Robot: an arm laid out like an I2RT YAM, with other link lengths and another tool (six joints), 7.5 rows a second.
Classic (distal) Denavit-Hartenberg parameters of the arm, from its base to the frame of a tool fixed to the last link. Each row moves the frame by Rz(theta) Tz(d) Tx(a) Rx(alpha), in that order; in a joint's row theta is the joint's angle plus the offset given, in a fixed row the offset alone. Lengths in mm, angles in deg.
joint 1: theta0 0  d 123.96  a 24  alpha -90
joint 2: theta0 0  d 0  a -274.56  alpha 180
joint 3: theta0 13.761  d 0  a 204.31  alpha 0
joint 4: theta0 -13.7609  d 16.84  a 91.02  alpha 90
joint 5: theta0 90  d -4.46  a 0  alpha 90
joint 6: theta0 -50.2  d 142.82  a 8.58  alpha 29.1
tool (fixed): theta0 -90  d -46.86  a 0  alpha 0
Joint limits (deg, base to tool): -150..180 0..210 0..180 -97..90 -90..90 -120..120
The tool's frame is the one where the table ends.
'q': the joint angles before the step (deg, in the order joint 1, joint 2, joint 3, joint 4, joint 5, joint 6). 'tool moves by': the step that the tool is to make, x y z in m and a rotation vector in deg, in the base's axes. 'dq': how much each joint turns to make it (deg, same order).
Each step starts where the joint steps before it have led.
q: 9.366, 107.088, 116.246, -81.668, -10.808, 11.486
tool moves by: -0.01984, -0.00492, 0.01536, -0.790, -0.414, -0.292
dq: -0.001, -3.563, -0.304, -2.974, 0.895, 0.021
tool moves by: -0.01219, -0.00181, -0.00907, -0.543, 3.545, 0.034
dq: 0.022, -0.808, -2.996, -1.398, -0.043, 0.000
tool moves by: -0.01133, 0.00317, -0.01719, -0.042, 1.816, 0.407
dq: 0.874, -2.601, -8.174, 3.868, -0.153, 0.525
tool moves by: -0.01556, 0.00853, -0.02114, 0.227, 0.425, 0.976
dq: 2.164, -4.153, -11.061, 6.755, -0.044, 1.246
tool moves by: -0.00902, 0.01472, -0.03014, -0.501, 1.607, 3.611
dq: 3.366, -0.919, -9.311, 6.666, 0.044, -0.263
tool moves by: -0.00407, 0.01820, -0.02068, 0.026, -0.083, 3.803
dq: 3.804, 0.001, -5.812, 5.901, 0.001, 0.001
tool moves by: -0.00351, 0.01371, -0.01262, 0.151, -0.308, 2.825
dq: 2.862, 0.109, -3.476, 3.935, -0.023, 0.043
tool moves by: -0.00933, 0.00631, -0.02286, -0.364, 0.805, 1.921
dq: 1.969, 0.000, -6.383, 5.508, 0.022, 0.045
